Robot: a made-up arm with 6 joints.
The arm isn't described. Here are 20 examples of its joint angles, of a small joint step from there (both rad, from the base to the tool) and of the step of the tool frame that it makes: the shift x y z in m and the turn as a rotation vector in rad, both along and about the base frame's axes.
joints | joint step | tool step
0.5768 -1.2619 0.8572 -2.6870 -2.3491 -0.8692 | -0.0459 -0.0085 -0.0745 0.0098 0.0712 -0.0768 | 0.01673 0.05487 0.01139 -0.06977 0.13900 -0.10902
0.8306 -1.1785 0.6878 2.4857 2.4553 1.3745 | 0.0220 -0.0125 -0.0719 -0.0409 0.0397 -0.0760 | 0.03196 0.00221 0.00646 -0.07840 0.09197 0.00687
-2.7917 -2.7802 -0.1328 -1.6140 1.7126 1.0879 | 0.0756 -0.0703 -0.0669 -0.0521 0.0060 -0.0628 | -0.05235 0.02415 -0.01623 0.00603 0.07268 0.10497
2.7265 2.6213 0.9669 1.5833 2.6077 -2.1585 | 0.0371 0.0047 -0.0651 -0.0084 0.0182 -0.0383 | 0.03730 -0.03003 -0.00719 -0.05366 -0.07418 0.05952
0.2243 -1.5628 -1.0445 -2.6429 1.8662 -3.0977 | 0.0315 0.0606 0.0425 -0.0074 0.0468 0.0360 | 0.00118 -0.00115 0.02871 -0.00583 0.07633 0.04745
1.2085 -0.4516 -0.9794 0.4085 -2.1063 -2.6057 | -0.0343 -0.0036 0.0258 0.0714 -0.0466 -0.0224 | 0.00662 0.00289 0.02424 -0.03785 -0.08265 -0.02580
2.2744 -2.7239 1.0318 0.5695 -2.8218 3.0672 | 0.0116 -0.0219 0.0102 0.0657 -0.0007 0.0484 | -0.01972 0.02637 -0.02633 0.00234 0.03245 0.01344
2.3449 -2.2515 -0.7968 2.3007 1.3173 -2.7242 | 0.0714 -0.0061 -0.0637 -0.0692 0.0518 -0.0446 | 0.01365 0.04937 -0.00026 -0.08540 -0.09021 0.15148
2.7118 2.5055 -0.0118 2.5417 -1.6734 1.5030 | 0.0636 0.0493 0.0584 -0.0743 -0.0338 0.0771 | 0.02659 0.00152 -0.02927 0.10291 -0.05335 0.08048
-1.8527 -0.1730 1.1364 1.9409 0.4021 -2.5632 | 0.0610 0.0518 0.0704 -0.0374 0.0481 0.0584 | -0.01391 -0.01233 0.00547 -0.01008 0.06011 0.05902
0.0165 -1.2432 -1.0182 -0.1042 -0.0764 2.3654 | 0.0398 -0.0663 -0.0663 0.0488 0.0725 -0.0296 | -0.00760 -0.00113 -0.03255 -0.01452 -0.07275 0.02871
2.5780 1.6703 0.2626 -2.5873 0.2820 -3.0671 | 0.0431 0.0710 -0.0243 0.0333 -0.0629 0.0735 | 0.05160 -0.05849 -0.04349 -0.05858 -0.02561 0.15258
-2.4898 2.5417 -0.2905 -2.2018 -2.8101 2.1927 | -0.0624 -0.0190 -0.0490 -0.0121 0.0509 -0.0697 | -0.00128 -0.02255 0.02431 0.01122 -0.09010 -0.02164
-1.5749 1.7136 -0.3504 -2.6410 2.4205 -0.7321 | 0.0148 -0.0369 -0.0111 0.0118 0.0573 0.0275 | 0.00325 -0.01246 0.01480 0.03277 0.01547 0.01223
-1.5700 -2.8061 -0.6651 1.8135 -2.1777 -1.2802 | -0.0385 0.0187 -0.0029 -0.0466 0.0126 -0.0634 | 0.01852 0.00136 0.01288 -0.02623 0.02627 -0.04194
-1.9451 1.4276 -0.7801 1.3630 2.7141 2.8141 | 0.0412 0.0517 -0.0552 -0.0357 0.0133 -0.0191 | 0.02805 0.04941 -0.00258 0.10472 -0.03836 0.01770
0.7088 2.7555 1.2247 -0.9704 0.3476 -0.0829 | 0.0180 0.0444 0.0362 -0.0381 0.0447 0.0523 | -0.02935 -0.01630 -0.00917 -0.03587 -0.03203 0.02695
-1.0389 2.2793 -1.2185 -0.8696 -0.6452 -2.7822 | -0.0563 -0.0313 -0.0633 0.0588 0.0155 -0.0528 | 0.00332 -0.01536 0.02626 0.05253 -0.00195 -0.03195
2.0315 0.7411 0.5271 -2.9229 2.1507 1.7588 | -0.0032 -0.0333 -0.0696 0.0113 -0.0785 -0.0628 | 0.01292 -0.01803 -0.00897 0.06918 -0.02214 -0.02727
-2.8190 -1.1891 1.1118 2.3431 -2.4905 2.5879 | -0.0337 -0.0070 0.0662 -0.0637 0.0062 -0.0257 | 0.03663 -0.01926 -0.04561 0.01480 0.08914 -0.01298
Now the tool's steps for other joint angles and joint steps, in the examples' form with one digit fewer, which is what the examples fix.
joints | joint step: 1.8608 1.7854 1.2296 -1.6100 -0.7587 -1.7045 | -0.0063 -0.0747 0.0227 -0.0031 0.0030 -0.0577
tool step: -0.0082 0.0500 0.0907 0.0444 0.0534 -0.0294
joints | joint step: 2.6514 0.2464 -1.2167 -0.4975 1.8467 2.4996 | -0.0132 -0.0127 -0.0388 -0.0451 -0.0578 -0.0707
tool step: 0.0269 -0.0166 0.0018 -0.0996 0.0061 -0.0325
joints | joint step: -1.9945 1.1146 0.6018 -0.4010 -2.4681 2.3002 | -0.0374 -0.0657 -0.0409 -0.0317 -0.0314 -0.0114
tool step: -0.0262 0.0326 0.0450 -0.0037 -0.0236 -0.0427
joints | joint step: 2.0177 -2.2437 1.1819 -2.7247 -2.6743 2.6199 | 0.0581 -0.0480 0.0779 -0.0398 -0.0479 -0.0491
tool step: 0.0387 0.0558 -0.1030 0.1360 0.0895 0.0238
